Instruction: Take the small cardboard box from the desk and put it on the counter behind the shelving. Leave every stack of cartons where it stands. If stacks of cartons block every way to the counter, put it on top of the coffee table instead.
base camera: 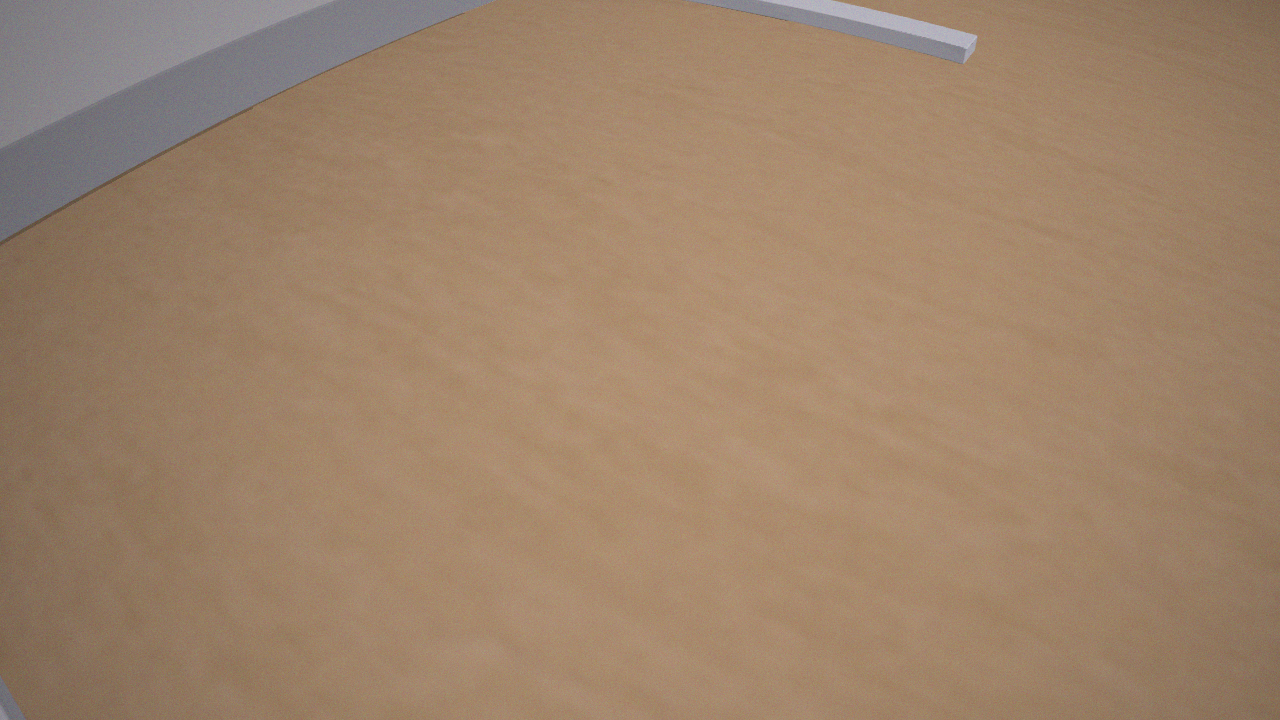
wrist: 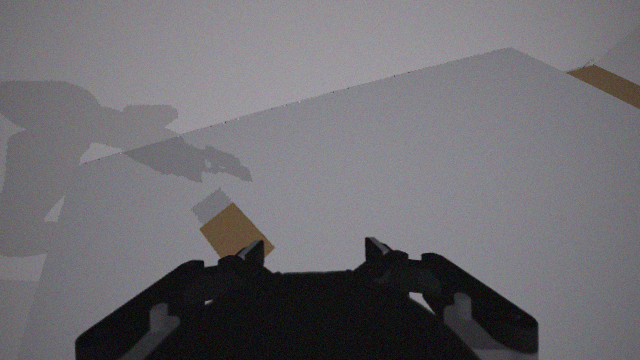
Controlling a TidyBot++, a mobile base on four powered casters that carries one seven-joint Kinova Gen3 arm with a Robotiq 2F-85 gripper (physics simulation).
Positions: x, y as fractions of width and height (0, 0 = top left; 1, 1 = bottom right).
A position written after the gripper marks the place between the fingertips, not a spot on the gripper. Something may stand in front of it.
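Observation:
You've got the gripper (wrist: 0.49, 0.70) showing, and there's a small cardboard box (wrist: 0.36, 0.65) as well, though in the base camera view that box is out of frame. There's a pale grey desk (wrist: 0.80, 0.47) too.

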